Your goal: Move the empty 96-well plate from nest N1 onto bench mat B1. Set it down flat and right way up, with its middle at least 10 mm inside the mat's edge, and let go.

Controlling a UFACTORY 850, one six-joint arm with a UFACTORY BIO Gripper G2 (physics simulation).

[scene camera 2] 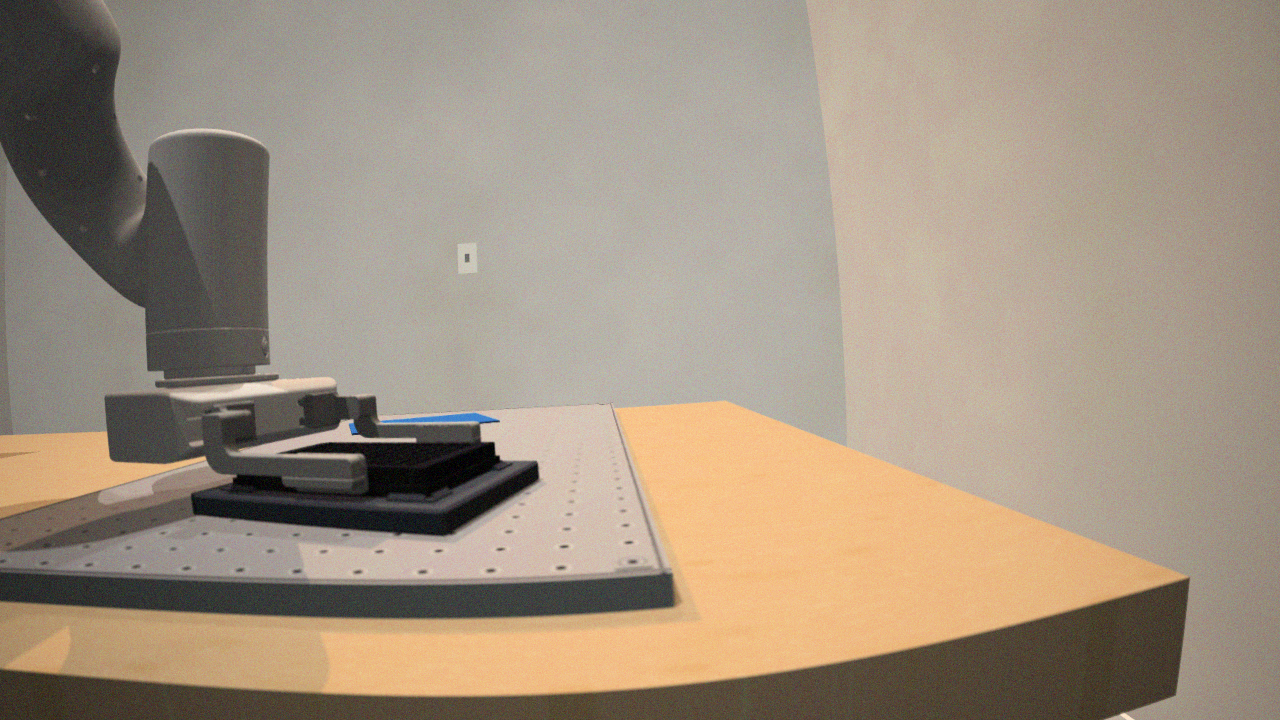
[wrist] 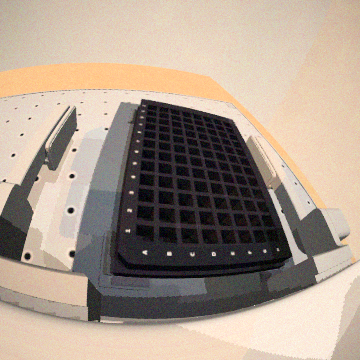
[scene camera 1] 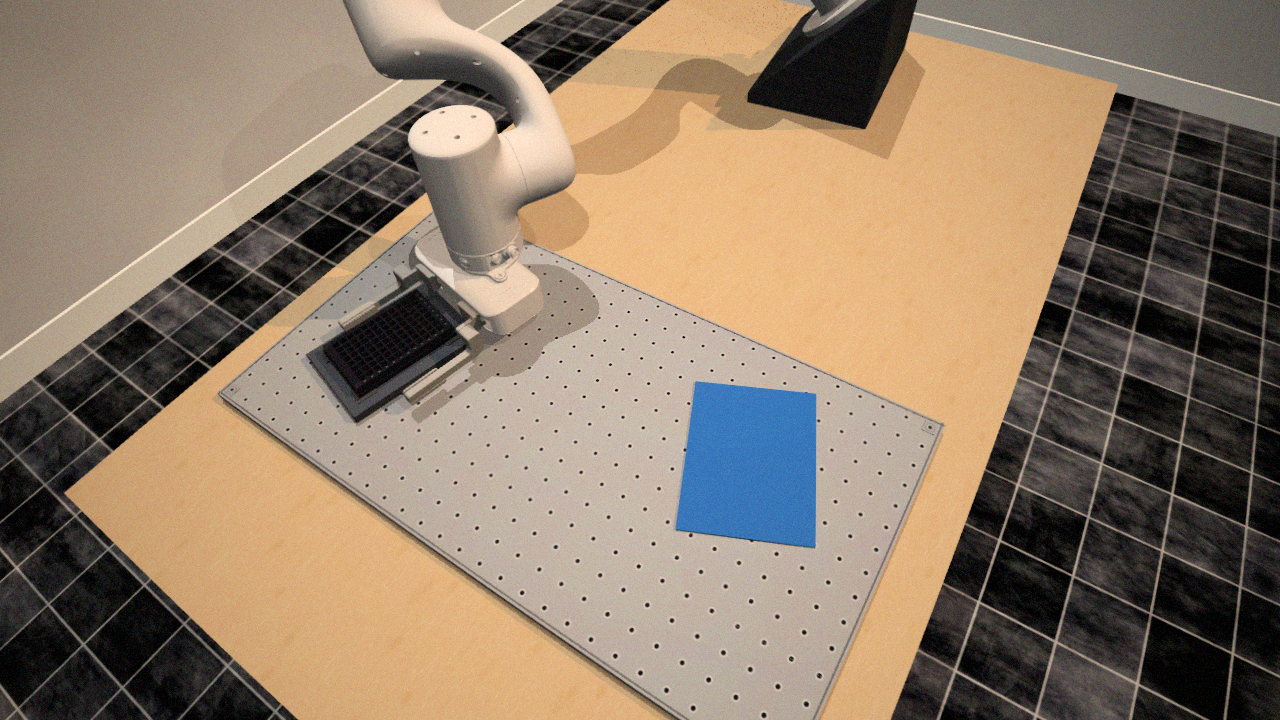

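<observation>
The black 96-well plate [scene camera 1: 386,342] [scene camera 2: 438,471] [wrist: 190,175] sits flat and right way up in the dark grey nest N1 [scene camera 1: 334,382] [scene camera 2: 358,517] [wrist: 101,205]. My gripper [scene camera 1: 398,347] [scene camera 2: 393,452] [wrist: 163,149] is open, with one finger along each long side of the plate. In the wrist view the left finger stands well away from the plate, with a wide gap, while the right finger is close beside the plate's edge; whether it touches is not clear. The blue bench mat B1 [scene camera 1: 750,465] [scene camera 2: 447,419] lies flat with no plate on it.
The nest and mat are on a perforated grey board [scene camera 1: 554,447] [scene camera 2: 554,501] [wrist: 30,107], on a wooden table [scene camera 1: 895,223] [scene camera 2: 805,537] [wrist: 115,77]. The nest is near the board's left corner in scene camera 1. The black robot base [scene camera 1: 836,71] stands at the far end.
</observation>
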